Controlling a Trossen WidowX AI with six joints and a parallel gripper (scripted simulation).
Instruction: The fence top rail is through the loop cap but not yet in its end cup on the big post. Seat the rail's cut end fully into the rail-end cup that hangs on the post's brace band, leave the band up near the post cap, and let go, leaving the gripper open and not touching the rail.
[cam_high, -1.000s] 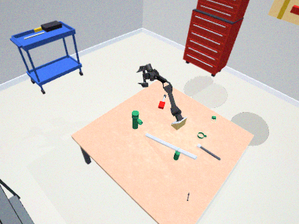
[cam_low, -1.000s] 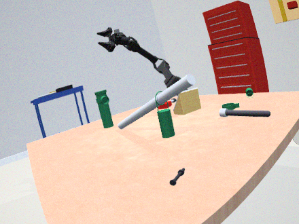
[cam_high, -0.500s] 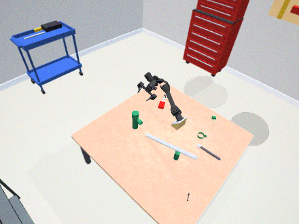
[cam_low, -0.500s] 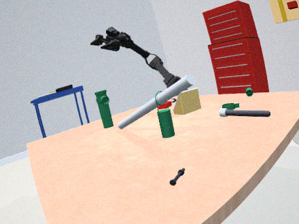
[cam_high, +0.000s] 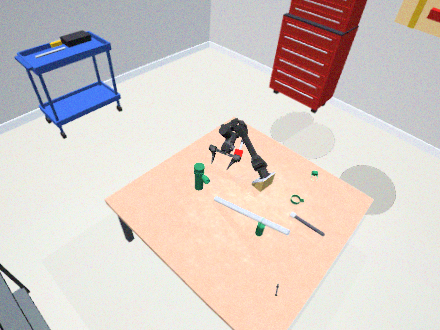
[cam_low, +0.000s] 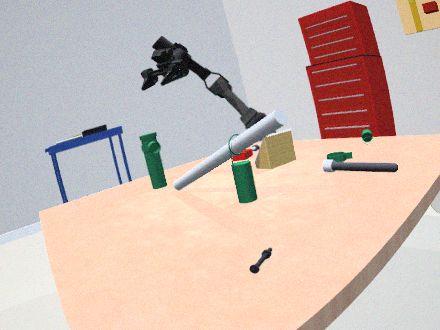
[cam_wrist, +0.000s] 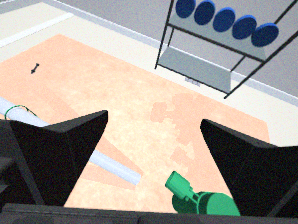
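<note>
The green rail-end cup lies 20 cm below my gripper tip, 12 cm to the right of it and 2 cm behind it. From my gripper tip the other things lie so: black bolt: 61 cm to the left, 35 cm below, 20 cm ahead; then short green post: 33 cm to the left, 25 cm below, 2 cm behind; then red object: 53 cm behind, 34 cm below, 22 cm to the right.
</note>
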